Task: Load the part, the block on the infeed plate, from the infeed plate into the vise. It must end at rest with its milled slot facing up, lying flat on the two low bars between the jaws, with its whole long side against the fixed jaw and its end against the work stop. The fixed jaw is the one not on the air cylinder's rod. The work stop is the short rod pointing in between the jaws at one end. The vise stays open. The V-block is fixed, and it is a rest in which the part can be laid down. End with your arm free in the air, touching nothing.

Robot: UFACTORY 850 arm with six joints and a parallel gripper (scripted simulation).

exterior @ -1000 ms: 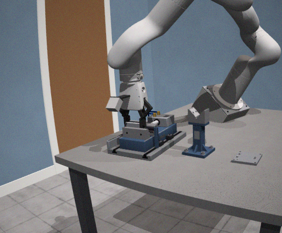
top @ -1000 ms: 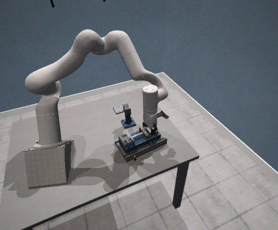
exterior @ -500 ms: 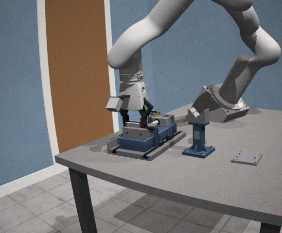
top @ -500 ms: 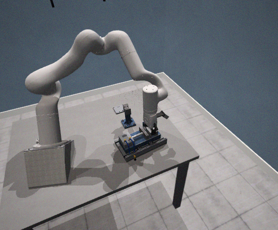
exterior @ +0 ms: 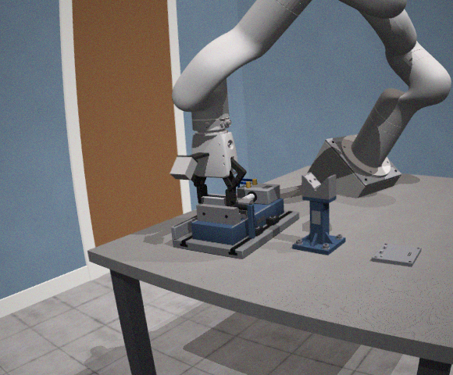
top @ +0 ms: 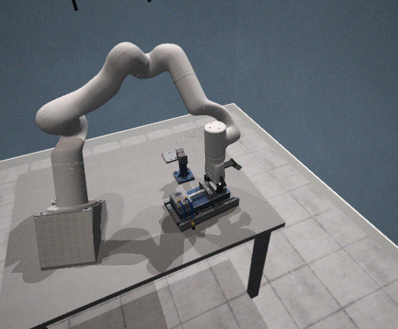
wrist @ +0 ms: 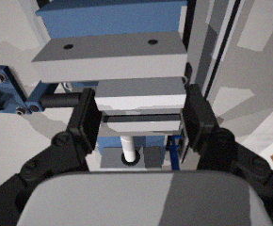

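My hand is 10 mm above the part. Round my hand: fixed jaw: 30 mm to the left, 30 mm below, 20 mm ahead; then moving jaw: 40 mm behind, 30 mm below, 10 mm to the left; then work stop: 60 mm to the left, 20 mm below, 20 mm behind.
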